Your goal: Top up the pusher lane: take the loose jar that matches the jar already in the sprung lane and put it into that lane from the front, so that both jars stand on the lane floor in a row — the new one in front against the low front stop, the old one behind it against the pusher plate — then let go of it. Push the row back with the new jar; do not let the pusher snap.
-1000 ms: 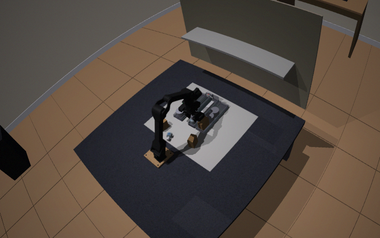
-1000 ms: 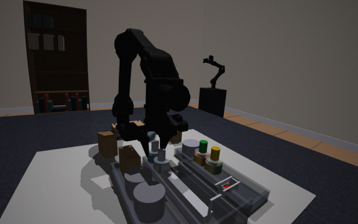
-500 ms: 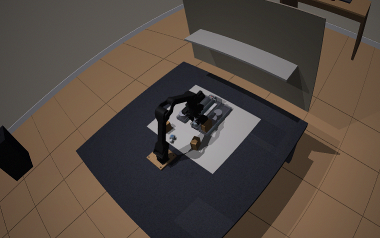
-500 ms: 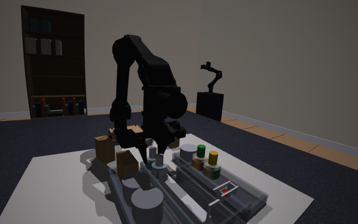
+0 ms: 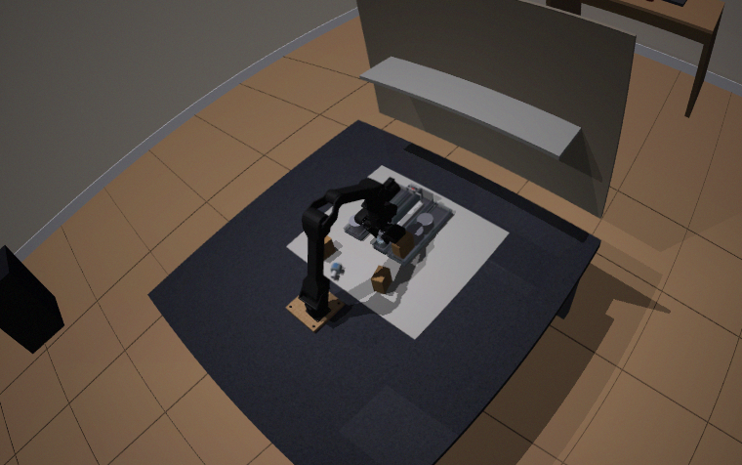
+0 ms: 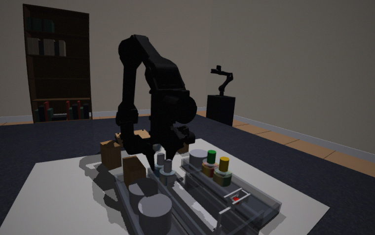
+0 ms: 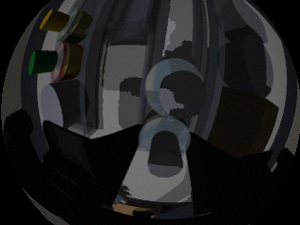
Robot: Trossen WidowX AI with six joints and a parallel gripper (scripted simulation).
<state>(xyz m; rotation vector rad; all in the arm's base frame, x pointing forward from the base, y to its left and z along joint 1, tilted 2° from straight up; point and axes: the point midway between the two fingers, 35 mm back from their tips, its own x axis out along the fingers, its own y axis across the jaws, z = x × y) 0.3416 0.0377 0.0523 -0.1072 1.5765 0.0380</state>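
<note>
My gripper tip is now 2 cm short of the brown box, 8 cm to the left of it and 1 cm below it. From my gripper tip the other things lie so: small jar: 20 cm behind, 4 cm to the left, 1 cm below; then red mark: 22 cm ahead, 6 cm to the left, 4 cm above.
</note>
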